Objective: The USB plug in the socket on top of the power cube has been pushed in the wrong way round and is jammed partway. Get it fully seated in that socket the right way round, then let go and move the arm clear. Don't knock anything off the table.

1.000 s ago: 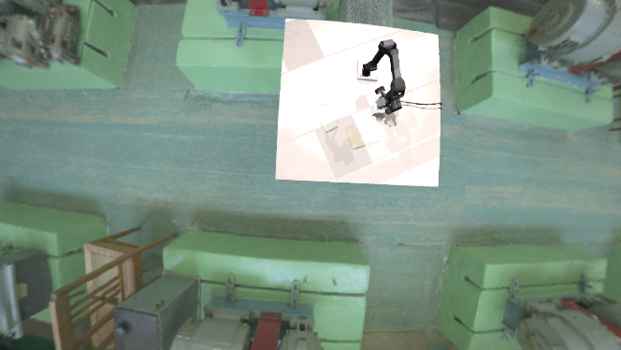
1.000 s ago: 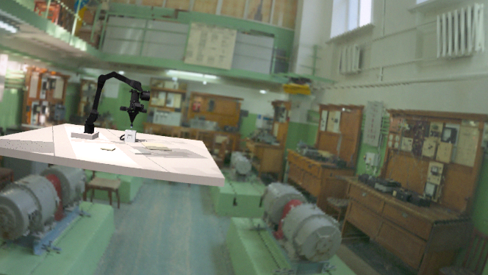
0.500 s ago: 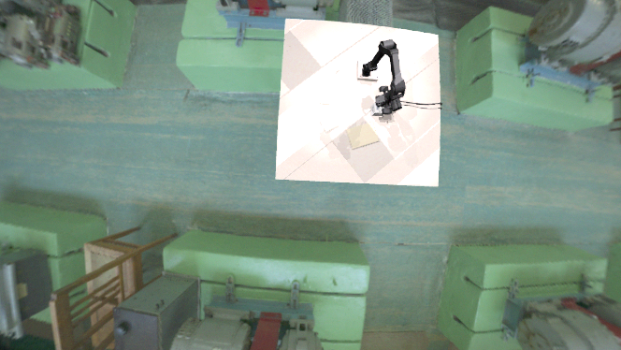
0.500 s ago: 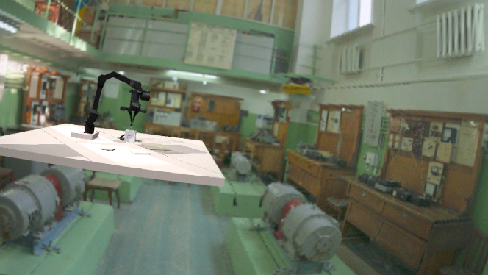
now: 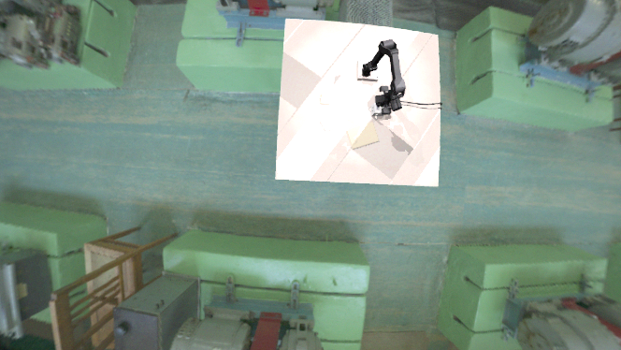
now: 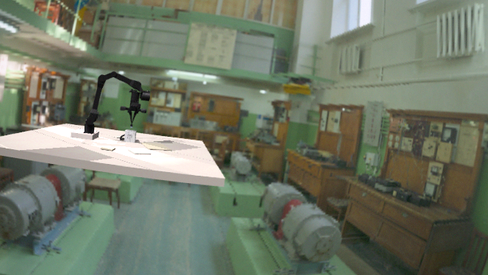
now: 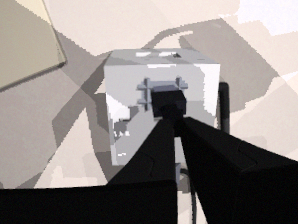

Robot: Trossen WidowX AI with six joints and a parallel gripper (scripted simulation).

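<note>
The black USB plug lies 20 mm below my gripper tip. From my gripper tip the other things lie so: tile: 370 mm to the right, 130 mm below, 90 mm behind.
</note>
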